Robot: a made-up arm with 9 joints.
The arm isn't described. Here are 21 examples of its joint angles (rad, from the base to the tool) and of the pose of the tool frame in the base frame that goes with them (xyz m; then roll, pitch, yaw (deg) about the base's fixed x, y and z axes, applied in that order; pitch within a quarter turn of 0, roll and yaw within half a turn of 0).
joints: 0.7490 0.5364 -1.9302 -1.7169 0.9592 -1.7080 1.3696 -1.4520 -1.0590
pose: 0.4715 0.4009 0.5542 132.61 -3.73 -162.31
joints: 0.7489 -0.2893 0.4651 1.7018 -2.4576 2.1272 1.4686 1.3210 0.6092
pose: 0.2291 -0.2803 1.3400 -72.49 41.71 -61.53
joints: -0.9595 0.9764 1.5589 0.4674 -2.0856 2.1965 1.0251 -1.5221 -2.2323
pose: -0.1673 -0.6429 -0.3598 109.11 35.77 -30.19
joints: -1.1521 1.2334 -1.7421 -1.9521 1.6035 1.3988 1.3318 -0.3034 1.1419
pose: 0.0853 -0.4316 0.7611 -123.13 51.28 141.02
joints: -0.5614 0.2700 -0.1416 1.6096 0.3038 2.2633 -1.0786 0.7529 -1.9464
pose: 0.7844 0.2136 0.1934 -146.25 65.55 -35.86
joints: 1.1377 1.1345 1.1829 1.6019 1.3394 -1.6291 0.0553 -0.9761 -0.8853
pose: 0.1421 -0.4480 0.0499 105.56 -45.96 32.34
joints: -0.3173 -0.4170 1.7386 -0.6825 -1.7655 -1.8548 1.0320 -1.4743 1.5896
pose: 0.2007 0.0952 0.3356 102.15 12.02 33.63
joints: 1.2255 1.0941 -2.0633 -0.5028 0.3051 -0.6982 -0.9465 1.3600 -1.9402
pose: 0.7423 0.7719 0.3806 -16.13 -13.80 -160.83
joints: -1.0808 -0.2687 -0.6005 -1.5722 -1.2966 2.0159 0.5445 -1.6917 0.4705
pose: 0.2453 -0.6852 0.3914 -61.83 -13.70 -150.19
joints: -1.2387 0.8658 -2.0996 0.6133 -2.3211 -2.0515 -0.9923 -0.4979 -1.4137
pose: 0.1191 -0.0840 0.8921 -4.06 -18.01 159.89
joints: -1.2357 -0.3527 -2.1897 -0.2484 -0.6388 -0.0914 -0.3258 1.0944 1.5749
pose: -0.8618 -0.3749 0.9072 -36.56 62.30 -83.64
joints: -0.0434 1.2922 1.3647 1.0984 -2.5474 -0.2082 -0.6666 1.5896 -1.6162
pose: 0.7115 -0.6570 0.1408 -81.18 -44.02 169.53
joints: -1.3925 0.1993 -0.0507 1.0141 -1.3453 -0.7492 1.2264 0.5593 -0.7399
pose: -0.0780 -0.9814 0.8128 -48.92 -2.22 148.97
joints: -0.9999 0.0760 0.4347 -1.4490 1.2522 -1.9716 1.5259 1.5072 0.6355
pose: -0.8277 -0.4978 0.7277 165.14 -2.66 56.51
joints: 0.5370 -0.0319 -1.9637 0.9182 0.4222 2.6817 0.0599 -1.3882 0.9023
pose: 0.7371 -0.2076 0.1216 -157.89 -33.70 82.21
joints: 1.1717 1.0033 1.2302 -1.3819 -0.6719 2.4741 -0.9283 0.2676 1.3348
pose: -0.1183 0.5873 -0.2087 63.65 -61.14 -23.79
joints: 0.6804 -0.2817 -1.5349 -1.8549 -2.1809 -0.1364 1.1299 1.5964 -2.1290
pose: 0.7584 0.3371 -0.0151 76.79 -40.37 80.92
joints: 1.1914 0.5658 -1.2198 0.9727 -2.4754 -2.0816 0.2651 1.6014 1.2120
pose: 0.5936 0.1025 0.9490 -112.88 -1.47 -140.35
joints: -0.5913 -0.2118 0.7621 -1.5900 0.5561 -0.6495 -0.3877 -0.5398 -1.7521
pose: -0.3802 -0.6203 0.9575 40.51 45.98 -86.55
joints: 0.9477 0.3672 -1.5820 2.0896 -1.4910 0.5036 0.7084 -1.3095 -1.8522
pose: 0.5377 0.5244 0.3937 -140.71 1.44 31.89
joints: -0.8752 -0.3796 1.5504 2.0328 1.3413 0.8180 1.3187 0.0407 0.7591
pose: -0.1246 -0.0626 -0.0886 -133.51 -65.17 -59.90
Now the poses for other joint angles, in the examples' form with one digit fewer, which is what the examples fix.
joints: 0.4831 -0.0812 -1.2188 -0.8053 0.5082 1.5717 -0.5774 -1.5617 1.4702
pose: 0.656 -0.128 0.789 47.0 -54.5 126.7
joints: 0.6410 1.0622 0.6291 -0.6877 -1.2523 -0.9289 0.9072 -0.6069 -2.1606
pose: 0.532 0.452 0.096 -83.8 47.1 -19.9
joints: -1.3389 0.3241 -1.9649 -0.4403 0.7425 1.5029 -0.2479 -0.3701 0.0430
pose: -0.570 -0.583 0.872 47.2 40.4 -116.0
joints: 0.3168 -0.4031 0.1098 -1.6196 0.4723 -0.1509 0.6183 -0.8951 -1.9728
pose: 0.188 -0.334 0.554 116.2 17.4 -50.6
